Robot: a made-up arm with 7 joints.
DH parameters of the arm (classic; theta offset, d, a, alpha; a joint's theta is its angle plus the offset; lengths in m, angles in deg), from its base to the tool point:
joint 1: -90 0.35 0.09 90
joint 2: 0 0.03 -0.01 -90
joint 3: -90 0.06 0.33 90
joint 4: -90 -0.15 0.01 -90
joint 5: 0 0.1 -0.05 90
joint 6: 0 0.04 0.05 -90
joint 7: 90 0.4 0.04 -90
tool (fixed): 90 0.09 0 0
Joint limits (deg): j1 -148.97..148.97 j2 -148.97..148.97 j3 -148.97..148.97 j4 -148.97..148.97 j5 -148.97..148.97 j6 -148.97..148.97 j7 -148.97..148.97
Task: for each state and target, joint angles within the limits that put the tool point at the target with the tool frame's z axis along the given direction. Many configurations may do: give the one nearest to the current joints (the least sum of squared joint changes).
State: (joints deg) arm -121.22 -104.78 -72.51 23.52 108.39 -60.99 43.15
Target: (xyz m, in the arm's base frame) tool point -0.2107 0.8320 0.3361 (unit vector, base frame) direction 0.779 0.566 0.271
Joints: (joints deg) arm -95.63 -104.19 -35.91 16.10 122.58 -56.31 66.30
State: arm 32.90 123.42 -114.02 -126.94 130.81 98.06 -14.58
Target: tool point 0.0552 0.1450 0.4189 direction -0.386 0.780 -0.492
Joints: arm 50.43 102.71 -131.13 -117.58 128.79 87.08 -2.50
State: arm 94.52 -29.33 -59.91 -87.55 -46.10 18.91 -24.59
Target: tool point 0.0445 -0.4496 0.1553 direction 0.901 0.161 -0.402
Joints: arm 132.65 -50.87 -72.70 -105.15 -79.66 16.71 -53.24
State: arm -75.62 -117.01 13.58 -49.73 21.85 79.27 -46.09
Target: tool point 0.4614 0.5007 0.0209 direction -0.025 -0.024 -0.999
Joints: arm -104.68 -118.92 37.59 -68.96 28.72 50.83 -68.46
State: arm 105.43 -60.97 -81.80 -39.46 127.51 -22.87 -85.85
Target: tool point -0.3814 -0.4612 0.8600 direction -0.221 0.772 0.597
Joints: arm 100.50 -45.96 -79.99 -30.09 135.36 -22.18 -73.02
